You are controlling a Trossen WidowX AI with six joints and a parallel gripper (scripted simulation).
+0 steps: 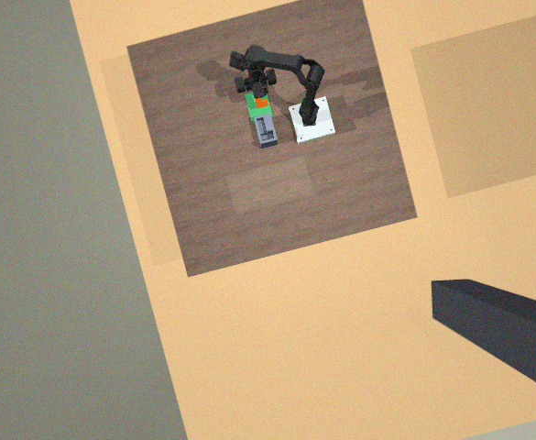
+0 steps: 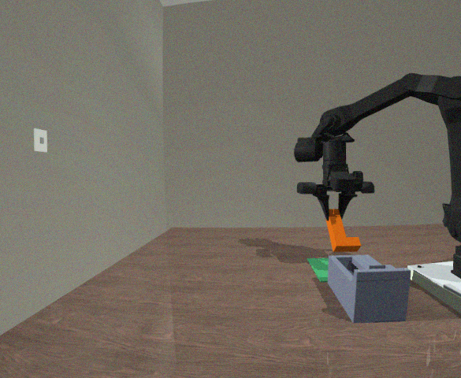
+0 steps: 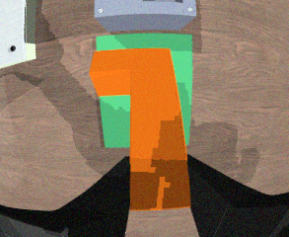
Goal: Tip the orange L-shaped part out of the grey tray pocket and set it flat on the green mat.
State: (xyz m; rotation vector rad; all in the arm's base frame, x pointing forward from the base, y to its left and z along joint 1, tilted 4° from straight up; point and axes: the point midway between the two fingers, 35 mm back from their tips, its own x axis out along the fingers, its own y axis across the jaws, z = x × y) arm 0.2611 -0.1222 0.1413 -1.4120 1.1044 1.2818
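Right now my gripper tip is 10 mm past the green mat, 20 mm to the right of it and 140 mm above it. From my gripper tip the other things lie so: orange L-shaped part (20 mm behind, 30 mm to the left, 30 mm below).
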